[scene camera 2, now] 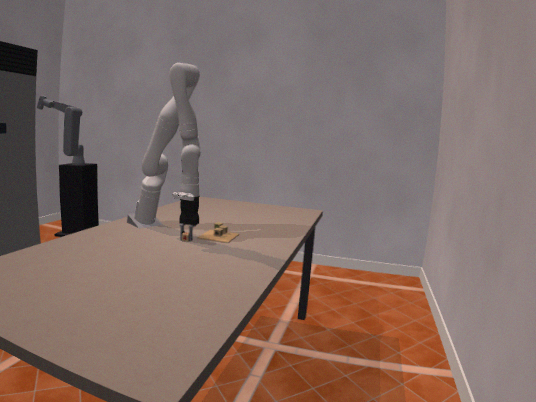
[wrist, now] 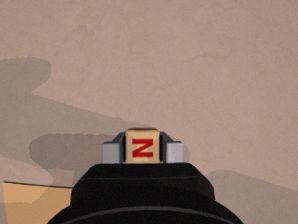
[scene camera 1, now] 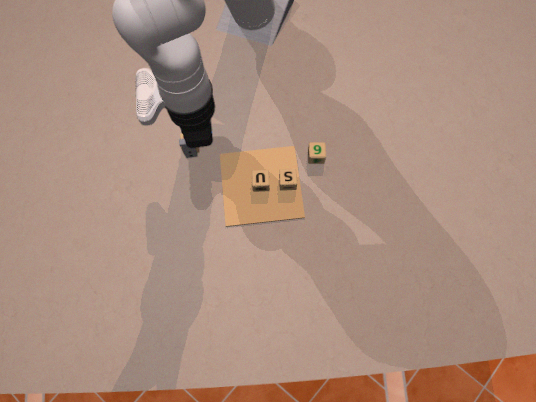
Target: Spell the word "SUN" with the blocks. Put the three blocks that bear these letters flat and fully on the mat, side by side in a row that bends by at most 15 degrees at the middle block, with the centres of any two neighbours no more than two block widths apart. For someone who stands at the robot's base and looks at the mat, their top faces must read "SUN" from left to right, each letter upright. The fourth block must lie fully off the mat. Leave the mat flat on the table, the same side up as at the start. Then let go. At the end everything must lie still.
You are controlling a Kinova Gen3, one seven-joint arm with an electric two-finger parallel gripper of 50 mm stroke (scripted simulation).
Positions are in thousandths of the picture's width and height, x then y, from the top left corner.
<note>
In view: the gripper (scene camera 1: 357, 364) and a mat (scene camera 1: 452, 514).
The gripper shows as well in the wrist view (wrist: 478, 636).
</note>
